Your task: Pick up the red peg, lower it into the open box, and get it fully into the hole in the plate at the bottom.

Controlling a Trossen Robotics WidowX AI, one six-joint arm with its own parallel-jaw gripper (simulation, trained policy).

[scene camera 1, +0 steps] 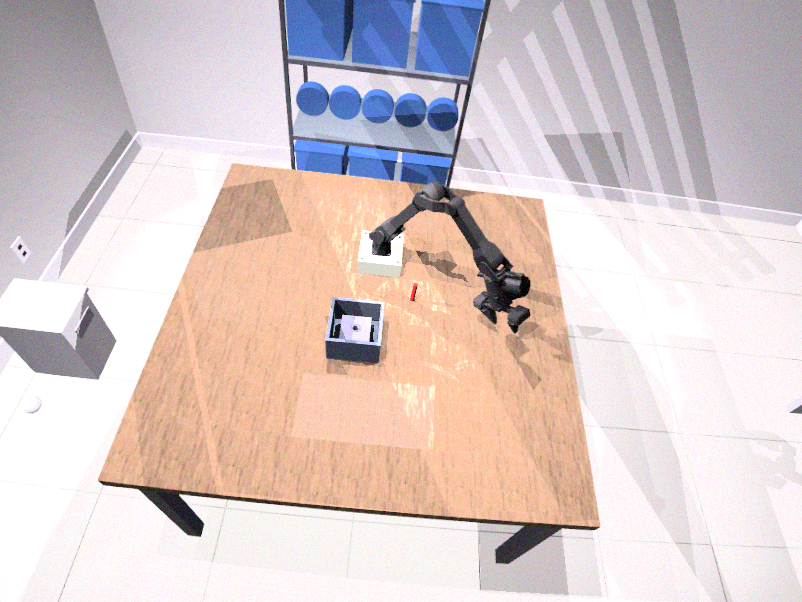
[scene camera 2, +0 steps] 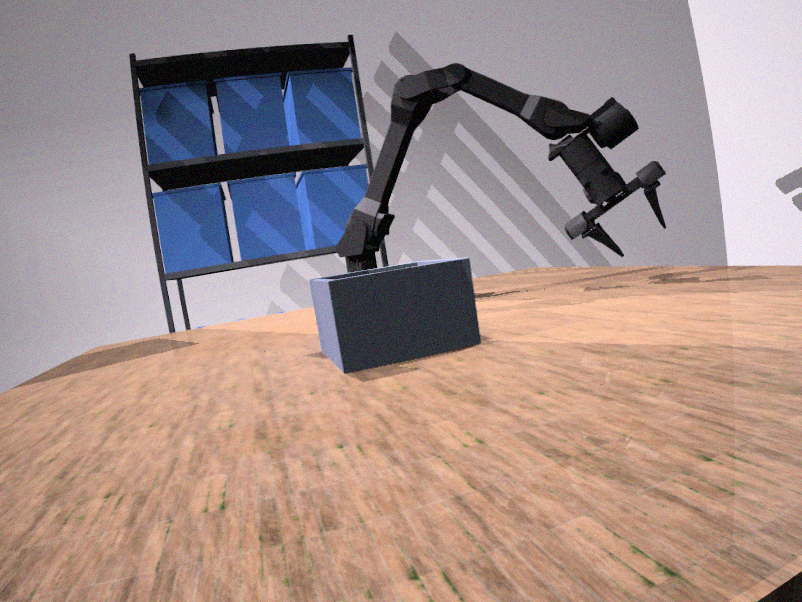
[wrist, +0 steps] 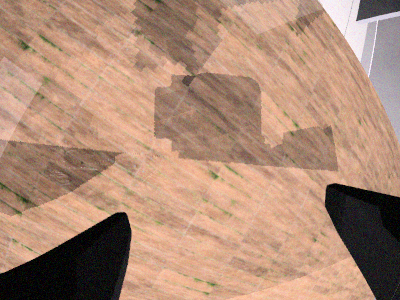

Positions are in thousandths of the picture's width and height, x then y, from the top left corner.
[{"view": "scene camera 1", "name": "my gripper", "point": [630,546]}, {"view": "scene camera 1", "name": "grey-blue box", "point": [418,579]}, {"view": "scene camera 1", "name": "grey plate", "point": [446,546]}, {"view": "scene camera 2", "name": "my gripper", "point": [804,403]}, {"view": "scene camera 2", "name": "grey-blue box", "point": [457,531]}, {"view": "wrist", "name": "my gripper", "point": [576,708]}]
